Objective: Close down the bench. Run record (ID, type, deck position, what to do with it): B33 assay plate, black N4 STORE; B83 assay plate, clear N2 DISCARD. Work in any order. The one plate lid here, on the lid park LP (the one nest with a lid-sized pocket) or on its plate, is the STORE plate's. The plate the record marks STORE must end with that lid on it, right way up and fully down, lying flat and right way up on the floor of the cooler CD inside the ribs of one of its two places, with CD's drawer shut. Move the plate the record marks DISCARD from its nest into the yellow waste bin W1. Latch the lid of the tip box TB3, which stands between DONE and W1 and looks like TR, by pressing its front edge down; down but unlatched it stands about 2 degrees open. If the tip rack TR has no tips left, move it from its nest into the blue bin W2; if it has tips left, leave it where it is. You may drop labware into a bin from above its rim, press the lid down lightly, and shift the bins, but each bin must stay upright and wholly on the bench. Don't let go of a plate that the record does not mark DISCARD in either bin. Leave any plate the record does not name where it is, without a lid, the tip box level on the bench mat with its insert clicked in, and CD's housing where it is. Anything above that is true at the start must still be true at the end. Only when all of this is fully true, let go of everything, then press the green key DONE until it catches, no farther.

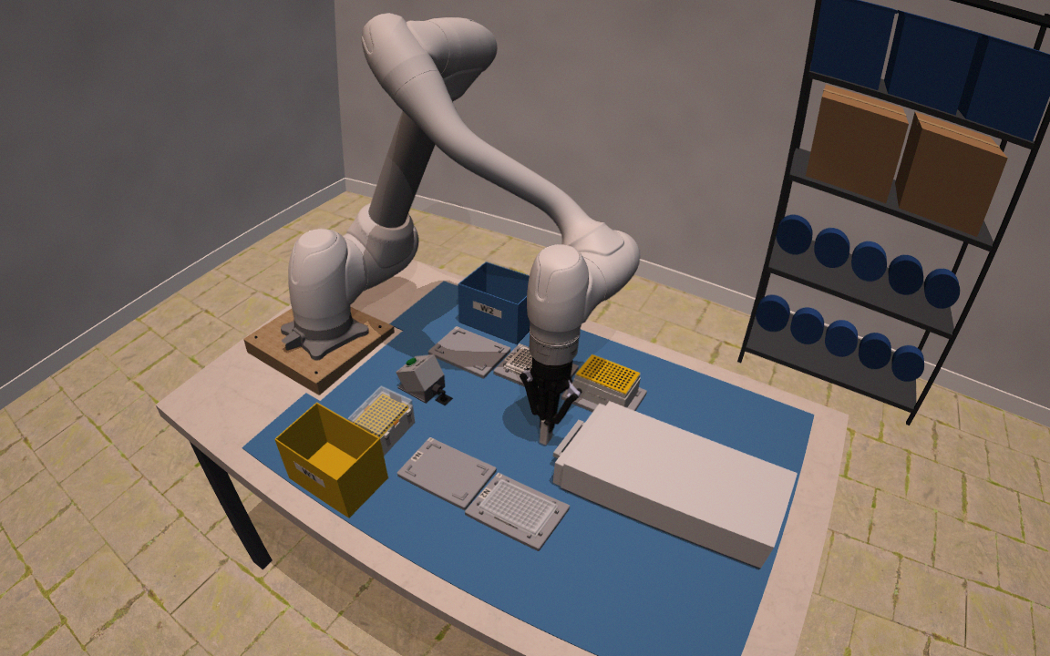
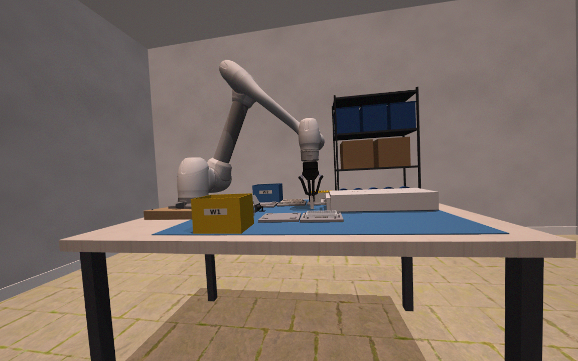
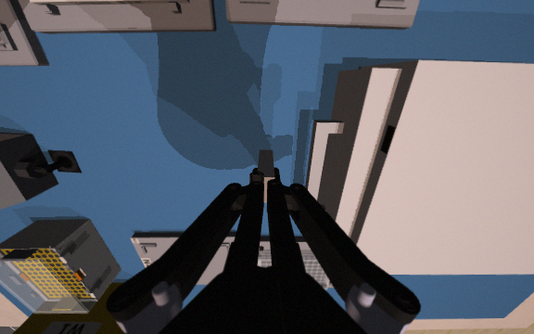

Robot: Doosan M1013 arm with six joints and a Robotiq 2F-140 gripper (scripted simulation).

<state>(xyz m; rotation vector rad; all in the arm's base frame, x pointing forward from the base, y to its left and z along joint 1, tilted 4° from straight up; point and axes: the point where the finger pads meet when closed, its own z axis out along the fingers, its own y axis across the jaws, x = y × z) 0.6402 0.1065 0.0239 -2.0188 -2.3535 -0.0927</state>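
My hand is 18 cm to the left of the nest N2, 8 cm short of it and 3 cm above it. Also, from my hand: yellow tip rack TR (19 cm to the left, 1 cm ahead, 1 cm above); then clear plate lid (16 cm ahead, 2 cm to the left, 1 cm below); then black plate (16 cm ahead, 2 cm to the left, 2 cm below).
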